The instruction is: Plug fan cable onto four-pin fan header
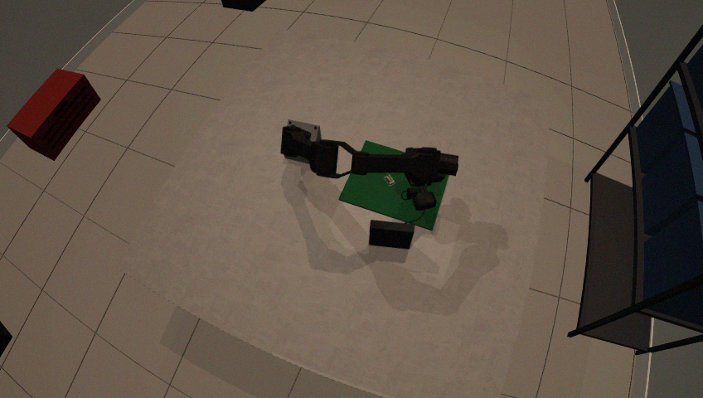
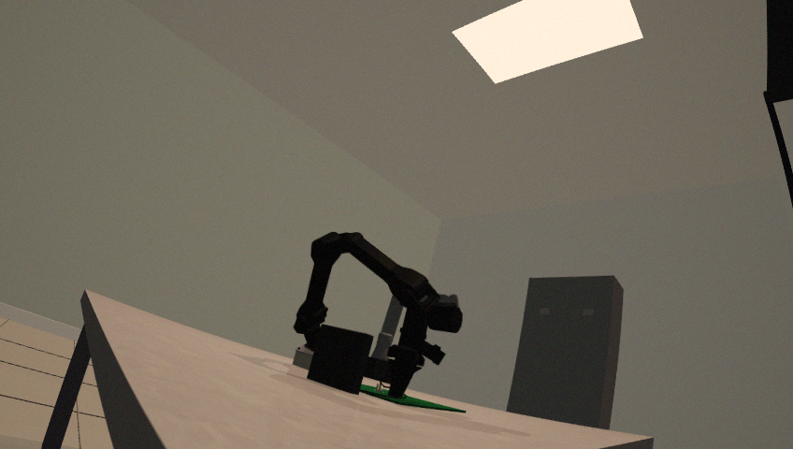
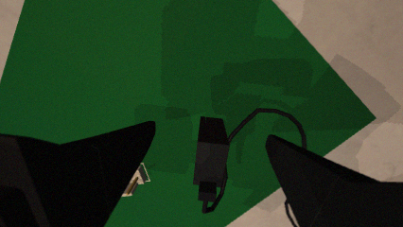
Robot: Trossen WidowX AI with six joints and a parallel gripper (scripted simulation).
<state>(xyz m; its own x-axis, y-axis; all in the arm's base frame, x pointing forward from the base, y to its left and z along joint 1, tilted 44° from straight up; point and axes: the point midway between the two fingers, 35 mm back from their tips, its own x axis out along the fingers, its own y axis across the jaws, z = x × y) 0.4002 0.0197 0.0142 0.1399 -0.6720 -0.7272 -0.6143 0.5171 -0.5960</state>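
Right now my gripper tip is 70 mm past the green board, 20 mm to the right of it and 30 mm above it. Round my gripper tip: black fan 10 mm behind, 160 mm to the right, 40 mm above; black fan cable plug 10 mm behind, 10 mm above.
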